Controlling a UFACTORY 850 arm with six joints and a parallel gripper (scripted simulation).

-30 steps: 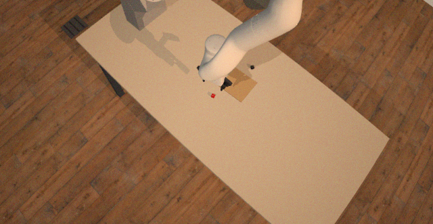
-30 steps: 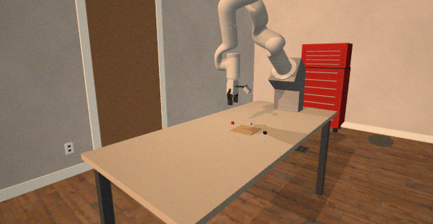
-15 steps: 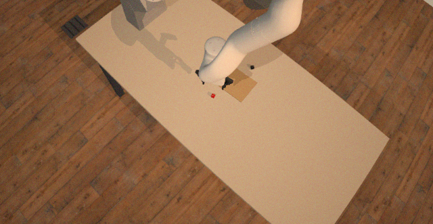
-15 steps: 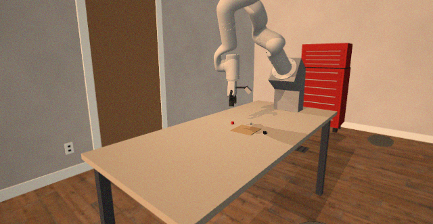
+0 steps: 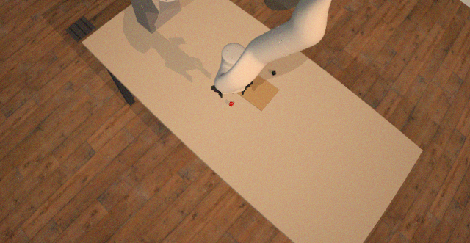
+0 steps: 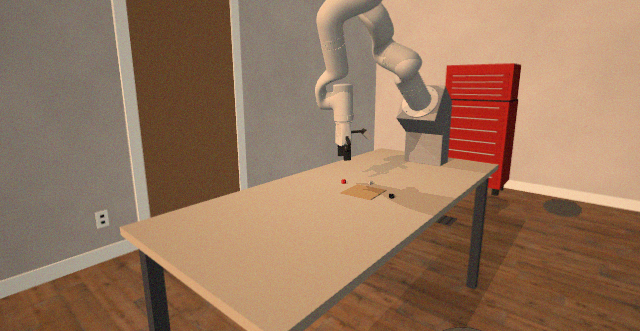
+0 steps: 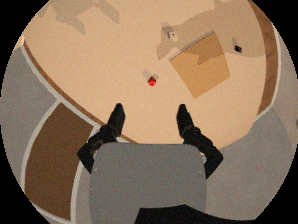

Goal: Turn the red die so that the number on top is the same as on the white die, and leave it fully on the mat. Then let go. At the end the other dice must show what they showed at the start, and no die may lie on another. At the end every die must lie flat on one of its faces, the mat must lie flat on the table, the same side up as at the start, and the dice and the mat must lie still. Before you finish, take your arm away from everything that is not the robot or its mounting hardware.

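The red die is 12 cm below my hand. Also, from my hand: black die 25 cm to the left, 12 cm below, 10 cm ahead; then white die 12 cm below, 11 cm to the left, 4 cm behind; then mat 12 cm to the left, 12 cm below, 8 cm ahead.
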